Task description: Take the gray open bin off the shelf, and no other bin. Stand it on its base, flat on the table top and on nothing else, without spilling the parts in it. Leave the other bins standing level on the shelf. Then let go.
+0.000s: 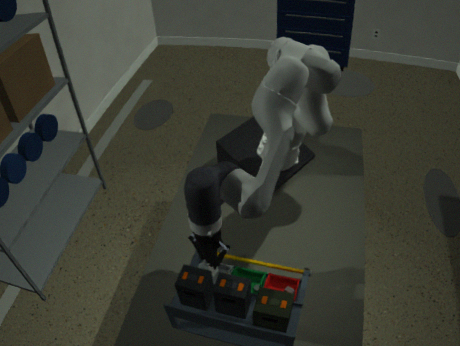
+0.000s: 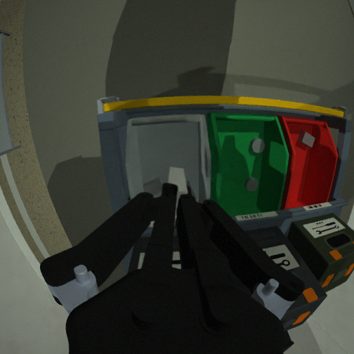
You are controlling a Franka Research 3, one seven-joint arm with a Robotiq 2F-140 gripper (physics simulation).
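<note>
The gray open bin (image 1: 226, 268) (image 2: 162, 137) stands at the left end of the blue-gray shelf (image 1: 220, 327) (image 2: 111, 155). A small gray block (image 2: 153, 185) lies in it, near its label-side end. My gripper (image 1: 215, 266) (image 2: 174, 178) is shut, pointing down over that end of the bin. A pale piece (image 2: 177, 176) shows at its fingertips; I cannot tell whether the tips touch the bin. The black fingers hide part of the bin's near end. The green bin (image 1: 250, 273) (image 2: 227, 192) and the red bin (image 1: 281, 281) (image 2: 315, 172) stand beside it, level.
A yellow bar (image 1: 265, 262) (image 2: 225, 100) runs along the shelf's far edge. Two dark toolboxes (image 1: 194, 290) (image 1: 232, 297) and an olive toolbox (image 1: 272, 310) (image 2: 325, 250) stand on the label side. A tall storage rack (image 1: 75, 102) is at the left. I cannot make out the table top.
</note>
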